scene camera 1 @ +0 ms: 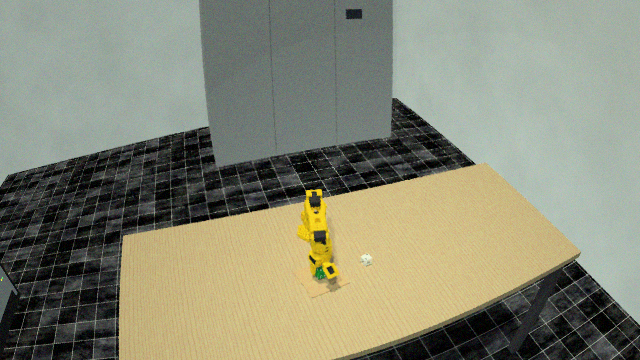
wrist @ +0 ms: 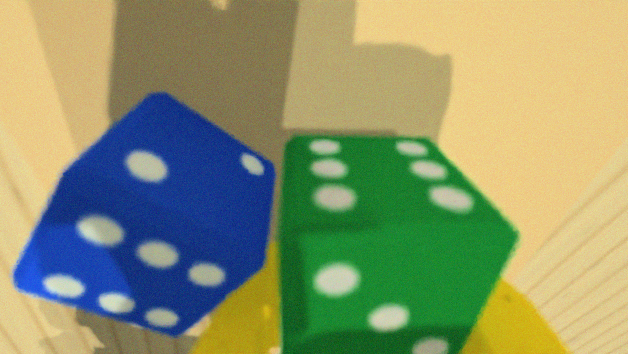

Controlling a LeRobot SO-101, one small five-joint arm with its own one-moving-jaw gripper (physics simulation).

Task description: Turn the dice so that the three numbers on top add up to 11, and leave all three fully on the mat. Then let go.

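Frame: origin at the arm's base, x ahead, y left, z up, level; metres.
Seen in the pictures: end effector, tool point: (scene camera 1: 322,270) (wrist: 286,261).
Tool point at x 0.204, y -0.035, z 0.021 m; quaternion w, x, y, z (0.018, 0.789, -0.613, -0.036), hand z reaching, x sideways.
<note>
Offsets run from my tool point to a thing's top centre. Level surfaces: height alone.
My gripper (scene camera 1: 321,276) (wrist: 382,300) is shut on the green die @[0.024 m up, 0.018 m ahead, 0.011 m right] (scene camera 1: 320,272) (wrist: 395,255), low over the mat @[0.017 m down, 0.016 m ahead, 0.009 m right] (scene camera 1: 313,289) (wrist: 525,75). In the wrist view the green die has a six-dot face above a face with three dots in sight. The blue die @[0.014 m up, 0.009 m ahead, 0.025 m left] (wrist: 150,210) is close to its left, with a two-dot face above a six-dot face. I cannot tell whether the dice touch or whether the blue one is tilted. The blue die is hidden in the scene view. The white die @[0.009 m up, 0.002 m back, 0.159 m left] (scene camera 1: 366,259) is on the table right of the mat; its top number is too small to read.
The wooden table @[0.021 m down] (scene camera 1: 430,230) extends around the mat. The yellow arm (scene camera 1: 316,220) reaches from the table's back edge. A grey cabinet (scene camera 1: 302,75) stands on the floor behind. Shadows of the arm fall across the mat in the wrist view.
</note>
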